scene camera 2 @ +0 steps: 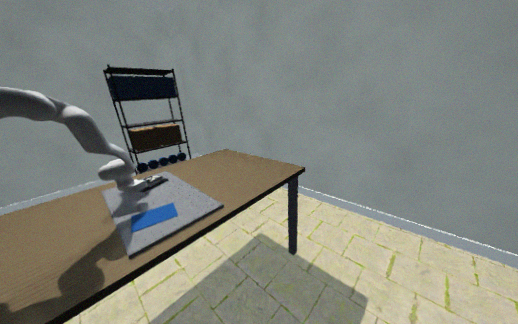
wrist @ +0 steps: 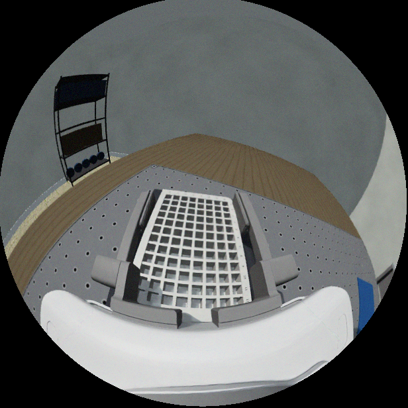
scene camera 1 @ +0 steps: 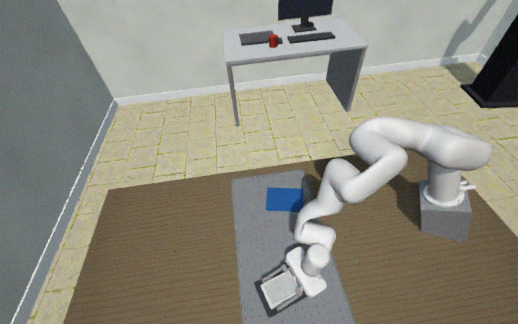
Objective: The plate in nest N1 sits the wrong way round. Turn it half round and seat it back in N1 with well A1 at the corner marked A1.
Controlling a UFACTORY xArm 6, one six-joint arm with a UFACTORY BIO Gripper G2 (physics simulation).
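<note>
The white plate [scene camera 1: 280, 290] [scene camera 2: 154, 179] [wrist: 193, 242], a grid of square wells, lies flat at the dark nest [scene camera 1: 271, 312]. In the wrist view, small marks run along the plate's right rim; well A1 and the nest's A1 mark cannot be read. Dark parts of the nest show beside the plate there. My gripper [scene camera 1: 271, 292] [wrist: 194, 194] reaches level over the nest, one finger along each long side of the plate. Both fingers lie against its sides, so it is shut on the plate. Whether the plate is raised from the nest cannot be told.
The nest stands on a grey perforated board [scene camera 1: 255, 235] [scene camera 2: 187, 200] [wrist: 102, 225], on a brown wooden table [scene camera 1: 165, 240] [scene camera 2: 240, 167]. A blue rectangle [scene camera 1: 282, 199] [scene camera 2: 155, 217] [wrist: 366, 305] lies on the board, away from the nest. The arm base [scene camera 1: 445, 215] stands at the right.
</note>
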